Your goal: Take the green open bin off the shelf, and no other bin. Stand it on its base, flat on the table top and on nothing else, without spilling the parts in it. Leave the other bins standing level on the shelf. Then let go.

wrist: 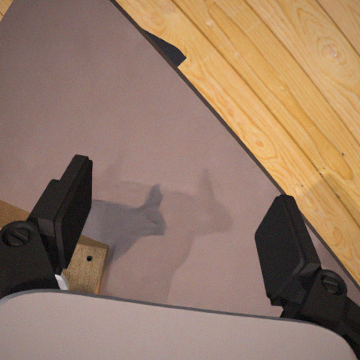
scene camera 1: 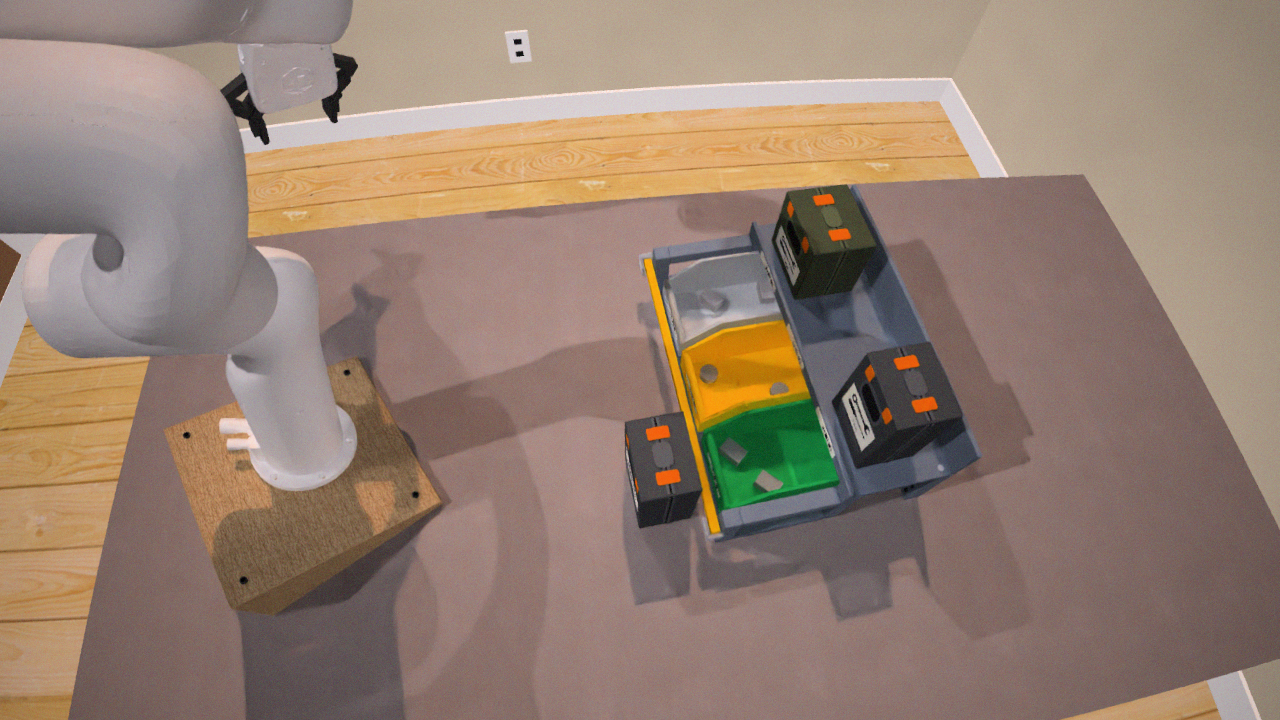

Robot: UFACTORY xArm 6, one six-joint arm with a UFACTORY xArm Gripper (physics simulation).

gripper: wrist; scene camera 1
green open bin: scene camera 1 787, 441; not seen in the wrist view (out of frame)
yellow bin: scene camera 1 750, 359; not seen in the wrist view (out of frame)
same spot on gripper: (wrist: 290, 267) = (scene camera 1: 325, 98)
